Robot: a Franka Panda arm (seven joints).
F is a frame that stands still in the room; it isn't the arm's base.
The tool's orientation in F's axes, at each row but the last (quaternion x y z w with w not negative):
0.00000 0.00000 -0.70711 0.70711
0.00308 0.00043 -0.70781 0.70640
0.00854 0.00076 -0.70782 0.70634
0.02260 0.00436 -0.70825 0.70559
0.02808 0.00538 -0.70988 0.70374
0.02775 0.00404 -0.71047 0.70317
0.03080 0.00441 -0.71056 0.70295
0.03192 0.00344 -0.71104 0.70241
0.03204 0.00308 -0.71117 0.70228
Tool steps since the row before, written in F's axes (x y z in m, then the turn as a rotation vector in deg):
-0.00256 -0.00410 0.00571 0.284 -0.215 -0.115
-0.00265 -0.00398 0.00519 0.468 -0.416 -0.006
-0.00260 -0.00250 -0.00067 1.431 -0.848 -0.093
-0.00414 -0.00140 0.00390 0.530 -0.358 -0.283
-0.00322 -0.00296 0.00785 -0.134 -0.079 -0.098
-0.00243 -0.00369 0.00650 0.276 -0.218 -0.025
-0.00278 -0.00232 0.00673 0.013 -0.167 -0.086
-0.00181 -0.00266 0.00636 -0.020 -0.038 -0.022
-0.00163 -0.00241 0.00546 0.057 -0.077 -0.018
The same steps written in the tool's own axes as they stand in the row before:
0.00410 -0.00256 0.00571 0.215 0.284 -0.115
0.00396 -0.00262 0.00522 0.415 0.469 -0.006
0.00251 -0.00260 -0.00061 0.846 1.432 -0.098
0.00126 -0.00403 0.00406 0.367 0.524 -0.283
0.00261 -0.00294 0.00808 0.085 -0.136 -0.090
0.00342 -0.00217 0.00674 0.216 0.277 -0.025
0.00201 -0.00250 0.00694 0.171 0.012 -0.078
0.00236 -0.00152 0.00655 0.039 -0.020 -0.019
0.00215 -0.00137 0.00563 0.077 0.057 -0.017

